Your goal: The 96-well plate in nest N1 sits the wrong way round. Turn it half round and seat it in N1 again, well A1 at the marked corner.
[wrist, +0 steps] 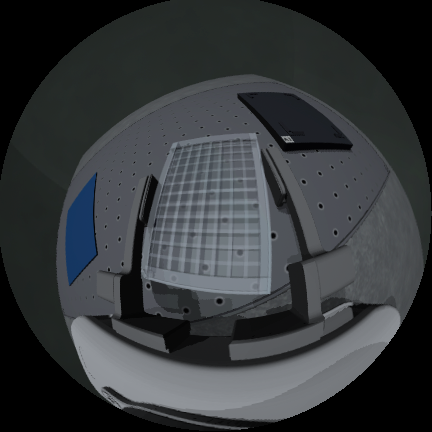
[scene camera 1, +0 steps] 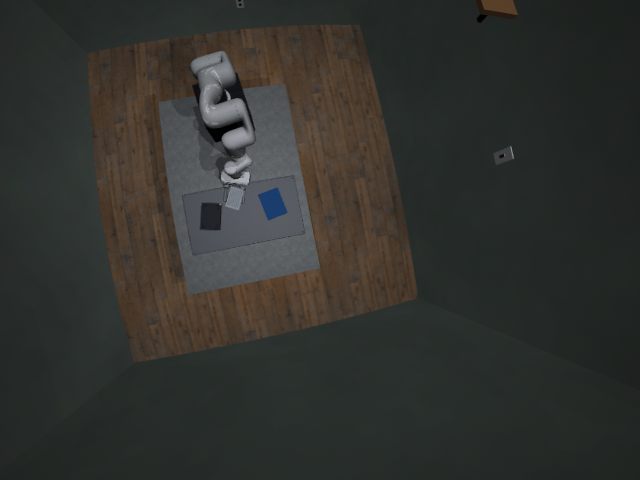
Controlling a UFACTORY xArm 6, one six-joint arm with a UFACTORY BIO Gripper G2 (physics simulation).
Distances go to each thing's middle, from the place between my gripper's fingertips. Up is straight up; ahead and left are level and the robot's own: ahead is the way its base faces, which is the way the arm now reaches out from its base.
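Labels:
My hand is 20 mm past the 96-well plate (wrist: pixel 208 229) and 10 mm to the right of it. I also see the blue rectangle (wrist: pixel 80 245), which is 10 mm below my hand, 90 mm ahead of it and 220 mm to the left of it. The dark nest (wrist: pixel 269 107) is 30 mm ahead of my hand and 160 mm to the right of it.

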